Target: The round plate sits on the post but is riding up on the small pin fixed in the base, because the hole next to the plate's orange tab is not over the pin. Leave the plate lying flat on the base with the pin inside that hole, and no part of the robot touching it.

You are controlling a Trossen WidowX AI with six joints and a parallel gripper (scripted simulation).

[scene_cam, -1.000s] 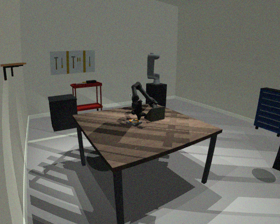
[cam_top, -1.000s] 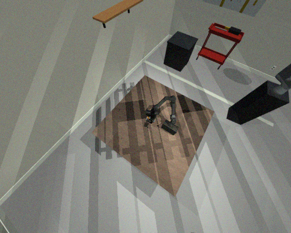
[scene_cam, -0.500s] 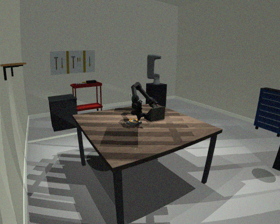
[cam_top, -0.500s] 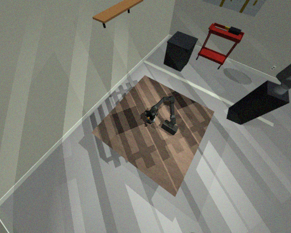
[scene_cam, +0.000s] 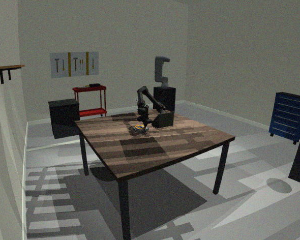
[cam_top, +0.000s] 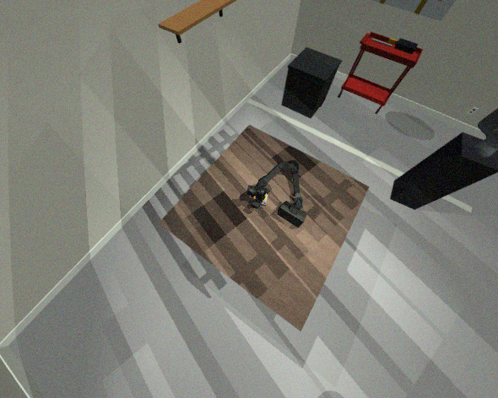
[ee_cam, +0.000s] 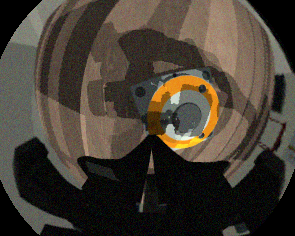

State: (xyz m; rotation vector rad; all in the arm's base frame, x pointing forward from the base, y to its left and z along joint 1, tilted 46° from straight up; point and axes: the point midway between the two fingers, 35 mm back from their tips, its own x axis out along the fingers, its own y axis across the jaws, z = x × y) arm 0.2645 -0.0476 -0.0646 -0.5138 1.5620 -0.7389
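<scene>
Now: the square grey base 50 mm to the right of my gripper tip, 20 mm below it and 20 mm ahead of it.
</scene>
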